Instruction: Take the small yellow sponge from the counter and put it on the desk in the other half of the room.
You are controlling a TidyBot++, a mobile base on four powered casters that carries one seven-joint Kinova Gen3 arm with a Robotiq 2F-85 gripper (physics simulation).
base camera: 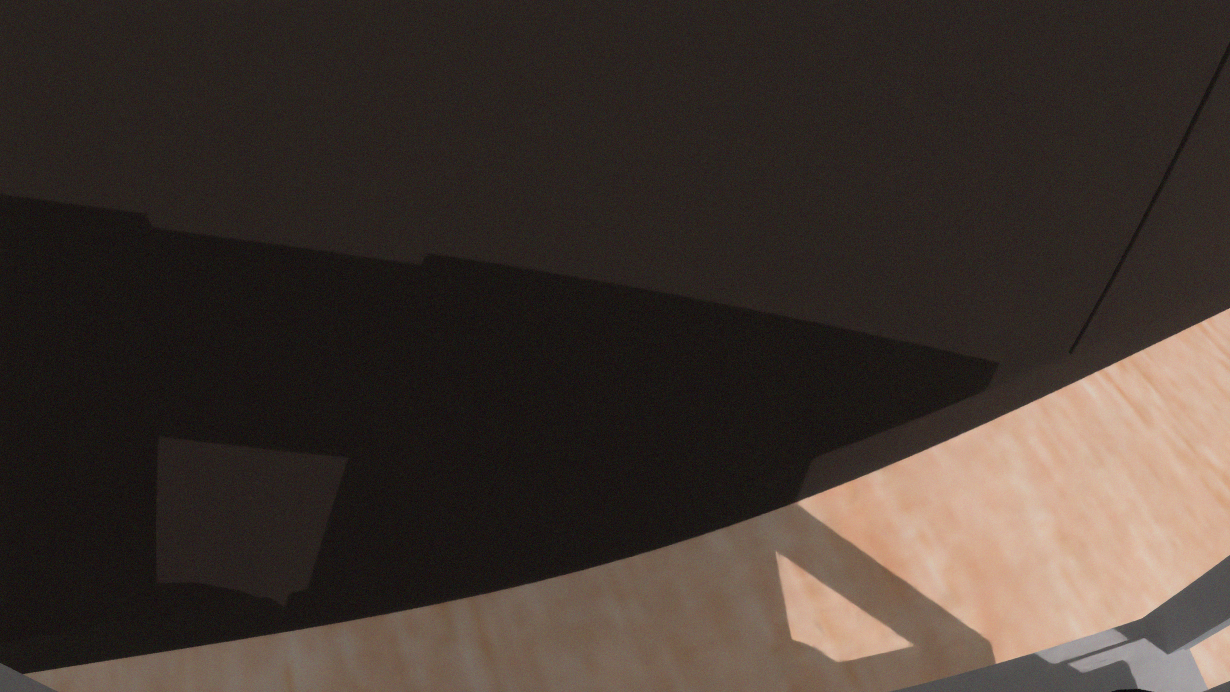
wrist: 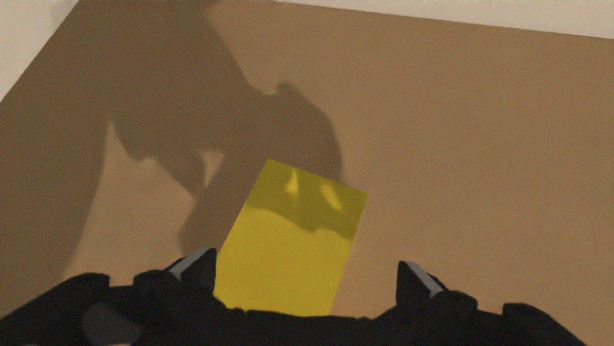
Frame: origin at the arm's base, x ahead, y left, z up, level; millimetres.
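Where they show: gripper, between the fingertips: [wrist: 305,274].
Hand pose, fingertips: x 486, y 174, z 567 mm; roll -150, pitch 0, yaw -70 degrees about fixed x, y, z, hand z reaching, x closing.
After its pixels a point has its place.
The small yellow sponge [wrist: 292,235] @(x 503, y 189, z 558 mm) lies flat on the brown counter [wrist: 480,130] @(x 652, y 96, z 513 mm) in the wrist view, turned at a slant, its far end in shadow. My gripper [wrist: 305,274] @(x 486, y 174, z 567 mm) is open, one finger on each side of the sponge's visible part. The left fingertip overlaps the sponge's left edge in the picture, and the right one stands apart from its right edge. The sponge's near end is hidden behind the gripper body. How high the fingertips are above the counter I cannot tell. The desk is not recognisable in either view.
In the base camera view a large dark surface [base camera: 602,154] @(x 214, y 0, z -113 mm) stands close in front, with a thin seam at the right. Pale wood floor [base camera: 1075,481] @(x 282, y -332, z -397 mm) shows below it. Grey parts [base camera: 1092,649] show at the bottom right. The counter's far edge runs across the top of the wrist view.
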